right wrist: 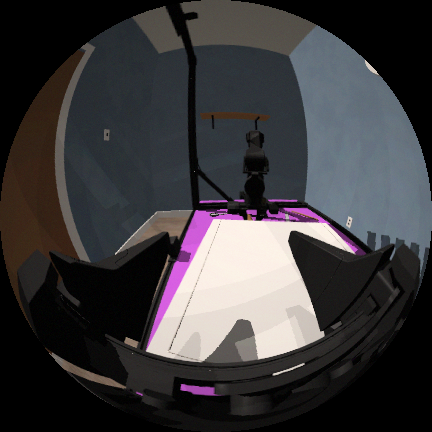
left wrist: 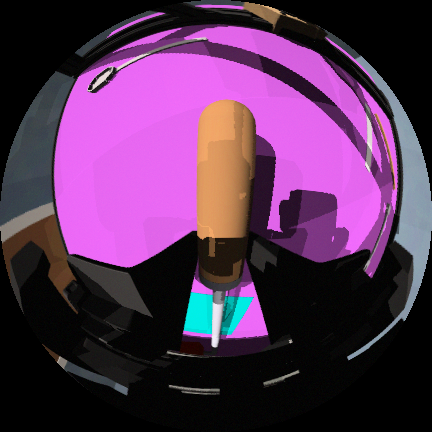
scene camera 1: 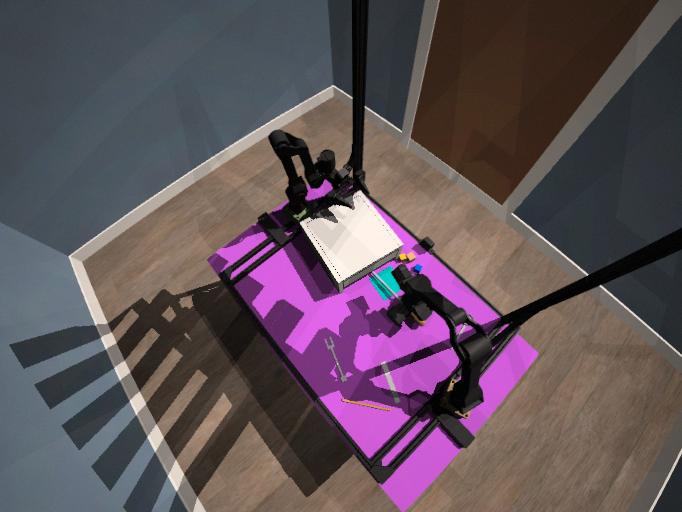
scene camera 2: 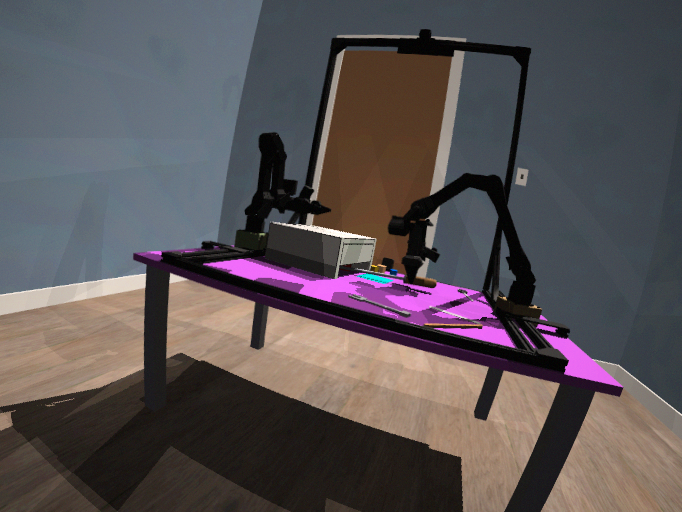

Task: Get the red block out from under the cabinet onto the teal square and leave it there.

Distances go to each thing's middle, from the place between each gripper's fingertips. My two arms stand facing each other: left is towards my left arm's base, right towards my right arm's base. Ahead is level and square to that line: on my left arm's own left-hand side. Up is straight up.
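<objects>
I start from my right hand, and there the cabinet (scene camera 1: pixel 319 253) is 5 cm to the left of it, 9 cm ahead of it and 15 cm below it. The wooden-handled hook tool (left wrist: pixel 226 135) is 30 cm to the left of that right hand, 6 cm ahead of it and 19 cm below it, while the teal square (left wrist: pixel 198 318) sits 27 cm to the left of the same hand, 7 cm ahead and 21 cm below. As for the spoon-like tool (left wrist: pixel 103 76), it is 60 cm to the left of my right hand, 2 cm behind it and 21 cm below it.
My left hand is 11 cm to the left of the wooden-handled hook tool, 3 cm past it and 1 cm below it. Counting from my left hand, I find the teal square 13 cm to the right, 1 cm behind and 2 cm below, and the spoon-like tool 19 cm to the left, 11 cm behind and 1 cm below. The cabinet is 35 cm to the right of my left hand, 1 cm ahead of it and 5 cm above it.
</objects>
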